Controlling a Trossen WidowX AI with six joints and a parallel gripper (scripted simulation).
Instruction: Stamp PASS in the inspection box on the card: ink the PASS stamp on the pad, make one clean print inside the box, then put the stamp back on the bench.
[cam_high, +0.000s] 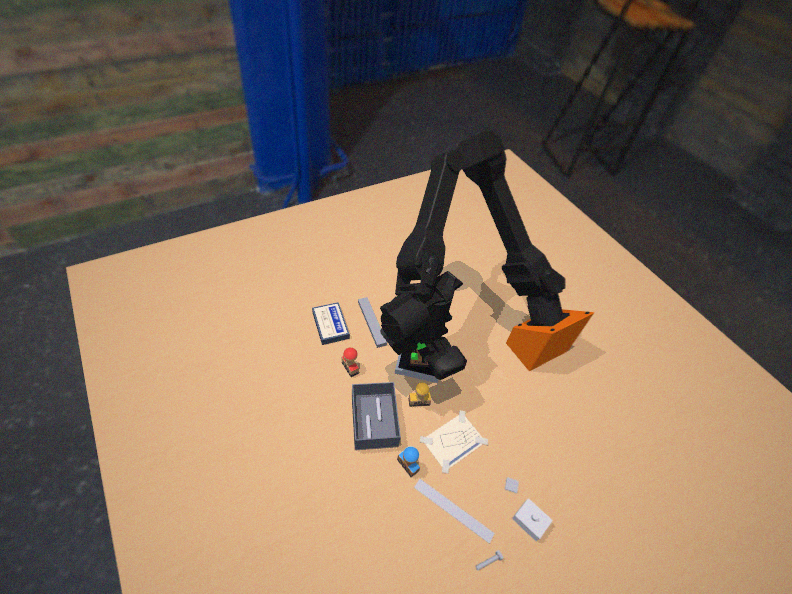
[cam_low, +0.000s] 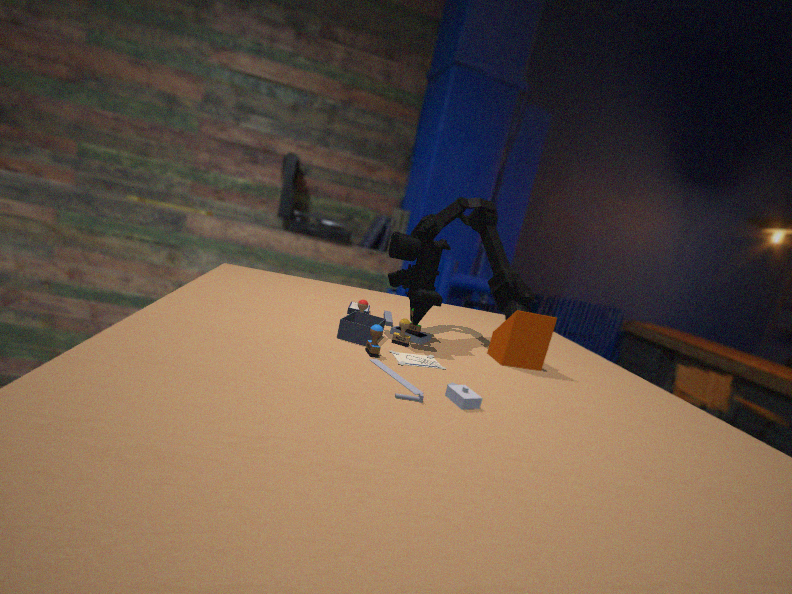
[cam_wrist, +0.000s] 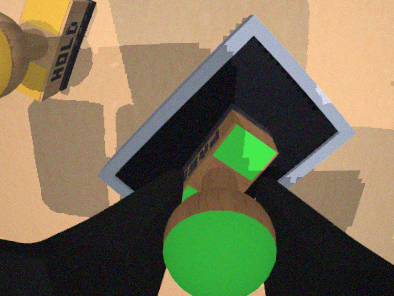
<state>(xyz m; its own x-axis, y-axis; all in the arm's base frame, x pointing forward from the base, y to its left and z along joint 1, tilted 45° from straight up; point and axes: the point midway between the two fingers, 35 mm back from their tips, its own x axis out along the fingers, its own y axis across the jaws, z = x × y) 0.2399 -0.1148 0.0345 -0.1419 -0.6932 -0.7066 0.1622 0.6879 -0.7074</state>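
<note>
Now: the green-knobbed pass stamp right at my gripper tip. Also, from my gripper tip: ink pad 30 mm below; then yellow stamp 50 mm ahead, 60 mm to the left, 20 mm below; then red stamp 120 mm ahead, 80 mm to the right, 20 mm below.
</note>
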